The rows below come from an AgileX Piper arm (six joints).
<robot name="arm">
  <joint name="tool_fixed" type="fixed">
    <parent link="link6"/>
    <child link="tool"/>
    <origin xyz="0 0 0" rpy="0 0 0"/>
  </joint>
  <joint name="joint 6" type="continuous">
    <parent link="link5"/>
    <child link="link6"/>
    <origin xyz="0.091 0 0" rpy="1.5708 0 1.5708"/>
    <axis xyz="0 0 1"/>
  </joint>
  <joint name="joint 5" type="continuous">
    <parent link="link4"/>
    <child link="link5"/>
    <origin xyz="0 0 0" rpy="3.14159 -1.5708 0"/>
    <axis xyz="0 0 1"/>
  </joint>
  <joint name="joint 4" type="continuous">
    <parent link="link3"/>
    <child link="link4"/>
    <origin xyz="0.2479 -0.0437 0" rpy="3.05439 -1.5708 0"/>
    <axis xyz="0 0 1"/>
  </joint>
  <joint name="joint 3" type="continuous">
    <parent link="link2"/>
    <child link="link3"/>
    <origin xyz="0.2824 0.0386 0" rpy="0 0 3.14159"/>
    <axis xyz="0 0 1"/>
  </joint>
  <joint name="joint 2" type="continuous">
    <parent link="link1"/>
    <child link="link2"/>
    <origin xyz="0 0 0" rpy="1.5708 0 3.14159"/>
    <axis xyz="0 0 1"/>
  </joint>
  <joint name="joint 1" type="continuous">
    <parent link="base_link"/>
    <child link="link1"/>
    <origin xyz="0 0 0.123" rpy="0 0 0"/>
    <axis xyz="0 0 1"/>
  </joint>
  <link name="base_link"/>
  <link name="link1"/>
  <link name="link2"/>
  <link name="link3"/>
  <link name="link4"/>
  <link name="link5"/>
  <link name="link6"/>
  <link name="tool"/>
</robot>
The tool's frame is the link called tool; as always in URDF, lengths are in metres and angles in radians. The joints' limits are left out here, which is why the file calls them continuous.
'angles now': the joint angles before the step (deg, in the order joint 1, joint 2, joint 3, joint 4, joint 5, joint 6). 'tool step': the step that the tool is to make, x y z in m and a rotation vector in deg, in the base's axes. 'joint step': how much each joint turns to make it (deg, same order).
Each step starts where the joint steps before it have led.
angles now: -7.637, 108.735, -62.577, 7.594, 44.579, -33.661
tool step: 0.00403, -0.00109, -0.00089, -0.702, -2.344, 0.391
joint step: 0.000, 0.211, -0.001, -0.139, -2.599, -0.560
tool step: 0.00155, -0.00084, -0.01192, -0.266, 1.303, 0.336
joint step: 0.000, 2.036, -0.050, -0.498, -0.729, -0.068
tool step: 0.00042, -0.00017, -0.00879, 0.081, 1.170, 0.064
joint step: 0.000, 1.471, 0.000, -0.064, -0.299, -0.046
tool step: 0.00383, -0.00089, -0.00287, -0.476, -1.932, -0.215
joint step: 0.000, 0.532, 0.002, 0.000, -2.531, 0.000
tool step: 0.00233, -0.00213, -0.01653, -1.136, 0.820, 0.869
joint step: 0.000, 2.777, -0.051, -1.587, -2.085, 0.136
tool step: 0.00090, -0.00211, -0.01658, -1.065, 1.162, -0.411
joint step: 0.000, 2.733, 0.000, -1.955, -1.808, 1.817
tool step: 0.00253, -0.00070, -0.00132, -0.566, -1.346, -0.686
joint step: 0.058, 0.270, -0.036, -0.682, -1.681, 1.224
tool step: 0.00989, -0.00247, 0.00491, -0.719, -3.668, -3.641
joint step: 0.004, 0.001, -1.328, -1.261, -2.494, 4.605
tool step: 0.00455, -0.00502, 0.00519, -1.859, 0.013, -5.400
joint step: 0.000, 0.001, -1.611, -5.288, 1.487, 9.510
